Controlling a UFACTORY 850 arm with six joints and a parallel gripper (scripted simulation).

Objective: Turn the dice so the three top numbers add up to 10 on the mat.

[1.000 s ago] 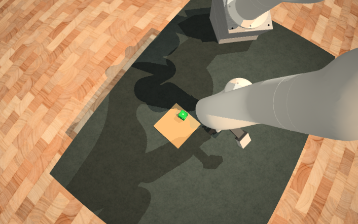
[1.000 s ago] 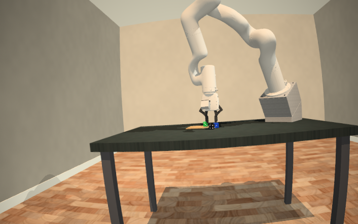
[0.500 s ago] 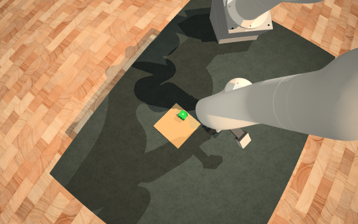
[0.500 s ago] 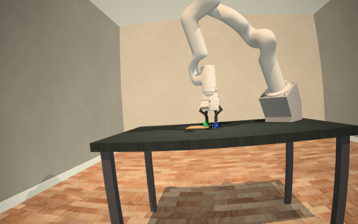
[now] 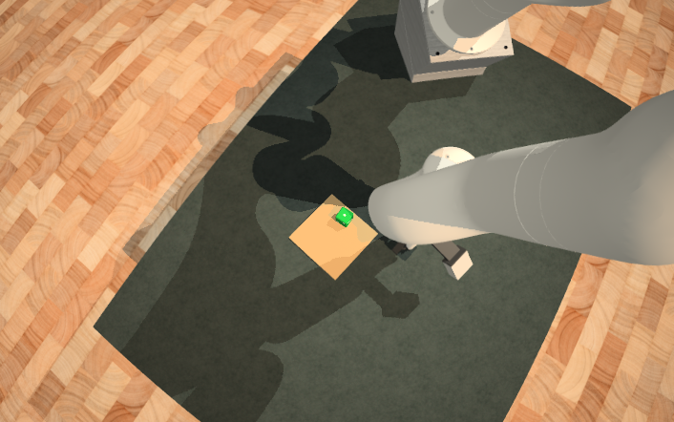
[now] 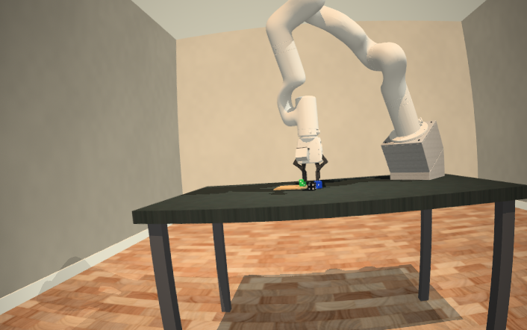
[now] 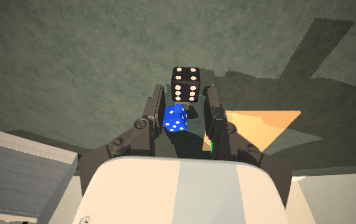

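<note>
My gripper is now 4 cm above the black die. Round my hand: green die 6 cm ahead, 14 cm to the right, 4 cm below; then blue die 2 cm behind, 6 cm to the right, 4 cm below; then orange mat 11 cm ahead, 13 cm to the right, 5 cm below.
</note>
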